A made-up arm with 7 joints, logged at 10 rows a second.
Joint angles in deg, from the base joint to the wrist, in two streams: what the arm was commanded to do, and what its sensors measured. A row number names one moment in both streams.
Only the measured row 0 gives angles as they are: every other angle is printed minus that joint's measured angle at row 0.
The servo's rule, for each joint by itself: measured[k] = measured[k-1] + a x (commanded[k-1-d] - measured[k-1]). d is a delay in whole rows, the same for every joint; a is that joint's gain. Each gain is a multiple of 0.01, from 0.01 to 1. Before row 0 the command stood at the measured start. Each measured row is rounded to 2 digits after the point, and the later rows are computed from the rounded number. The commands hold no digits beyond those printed.
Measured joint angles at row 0: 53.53, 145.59, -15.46, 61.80, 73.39, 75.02, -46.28
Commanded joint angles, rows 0 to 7: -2.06, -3.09, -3.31, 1.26, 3.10, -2.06, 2.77; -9.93, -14.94, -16.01, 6.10, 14.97, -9.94, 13.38; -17.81, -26.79, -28.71, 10.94, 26.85, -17.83, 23.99; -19.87, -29.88, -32.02, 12.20, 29.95, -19.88, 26.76; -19.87, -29.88, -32.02, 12.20, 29.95, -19.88, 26.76; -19.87, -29.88, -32.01, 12.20, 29.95, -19.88, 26.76; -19.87, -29.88, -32.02, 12.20, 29.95, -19.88, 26.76; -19.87, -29.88, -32.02, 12.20, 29.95, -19.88, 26.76
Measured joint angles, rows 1 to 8: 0.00, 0.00, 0.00, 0.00, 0.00, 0.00, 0.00; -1.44, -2.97, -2.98, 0.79, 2.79, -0.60, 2.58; -7.38, -14.46, -14.71, 4.14, 13.75, -3.31, 12.62; -14.68, -26.30, -27.31, 8.42, 25.54, -7.52, 23.19; -18.31, -29.74, -31.55, 10.80, 29.51, -11.10, 26.51; -19.40, -29.87, -31.97, 11.68, 29.91, -13.65, 26.74; -19.73, -29.88, -32.01, 12.01, 29.95, -15.46, 26.76; -19.83, -29.88, -32.02, 12.13, 29.95, -16.74, 26.76
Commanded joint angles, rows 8 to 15: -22.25, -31.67, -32.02, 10.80, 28.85, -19.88, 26.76; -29.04, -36.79, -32.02, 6.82, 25.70, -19.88, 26.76; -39.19, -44.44, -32.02, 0.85, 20.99, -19.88, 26.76; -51.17, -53.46, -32.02, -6.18, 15.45, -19.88, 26.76; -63.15, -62.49, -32.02, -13.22, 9.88, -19.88, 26.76; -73.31, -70.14, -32.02, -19.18, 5.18, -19.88, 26.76; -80.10, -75.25, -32.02, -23.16, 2.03, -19.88, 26.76; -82.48, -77.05, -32.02, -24.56, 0.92, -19.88, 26.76
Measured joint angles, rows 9 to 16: -19.86, -29.88, -32.02, 12.17, 29.95, -17.65, 26.76; -21.53, -31.60, -32.02, 11.31, 28.96, -18.30, 26.76; -26.79, -36.58, -32.02, 8.48, 26.03, -18.76, 26.76; -35.47, -44.13, -32.02, 3.67, 21.49, -19.08, 26.76; -46.46, -53.09, -32.02, -2.54, 16.05, -19.31, 26.76; -58.14, -62.11, -32.02, -9.27, 10.50, -19.48, 26.76; -68.76, -69.82, -32.02, -15.51, 5.71, -19.60, 26.76; -76.70, -75.03, -32.02, -20.33, 2.40, -19.68, 26.76
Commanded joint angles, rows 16 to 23: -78.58, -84.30, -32.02, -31.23, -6.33, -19.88, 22.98; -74.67, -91.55, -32.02, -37.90, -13.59, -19.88, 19.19; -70.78, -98.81, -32.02, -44.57, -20.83, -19.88, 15.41; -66.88, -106.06, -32.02, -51.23, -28.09, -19.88, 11.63; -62.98, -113.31, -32.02, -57.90, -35.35, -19.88, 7.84; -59.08, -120.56, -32.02, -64.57, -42.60, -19.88, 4.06; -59.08, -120.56, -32.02, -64.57, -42.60, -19.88, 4.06; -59.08, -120.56, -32.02, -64.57, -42.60, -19.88, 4.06
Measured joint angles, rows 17 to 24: -80.75, -76.97, -32.02, -22.99, 1.07, -19.74, 26.76; -79.23, -84.01, -32.02, -28.18, -5.59, -19.78, 23.24; -76.04, -91.25, -32.02, -34.30, -12.79, -19.81, 19.47; -72.36, -98.51, -32.02, -40.77, -20.03, -19.83, 15.69; -68.52, -105.76, -32.02, -47.36, -27.28, -19.84, 11.91; -64.64, -113.01, -32.02, -54.00, -34.54, -19.85, 8.12; -60.75, -120.26, -32.02, -60.66, -41.79, -19.86, 4.34; -59.58, -120.55, -32.02, -63.12, -42.52, -19.87, 4.08
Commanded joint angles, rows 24 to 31: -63.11, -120.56, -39.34, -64.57, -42.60, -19.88, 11.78; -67.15, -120.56, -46.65, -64.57, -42.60, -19.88, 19.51; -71.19, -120.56, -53.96, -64.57, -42.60, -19.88, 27.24; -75.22, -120.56, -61.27, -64.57, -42.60, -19.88, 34.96; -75.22, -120.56, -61.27, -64.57, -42.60, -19.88, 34.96; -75.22, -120.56, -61.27, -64.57, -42.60, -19.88, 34.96; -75.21, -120.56, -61.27, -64.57, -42.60, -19.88, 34.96; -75.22, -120.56, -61.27, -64.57, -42.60, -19.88, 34.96
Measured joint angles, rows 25 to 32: -59.23, -120.56, -32.02, -64.03, -42.59, -19.87, 4.06; -61.95, -120.56, -38.61, -64.37, -42.60, -19.87, 11.24; -65.59, -120.56, -45.85, -64.50, -42.60, -19.87, 18.93; -69.51, -120.56, -53.15, -64.54, -42.60, -19.87, 26.66; -73.51, -120.56, -60.46, -64.56, -42.60, -19.87, 34.38; -74.71, -120.56, -61.19, -64.57, -42.60, -19.87, 34.92; -75.07, -120.56, -61.26, -64.57, -42.60, -19.87, 34.96; -75.17, -120.56, -61.27, -64.57, -42.60, -19.87, 34.96
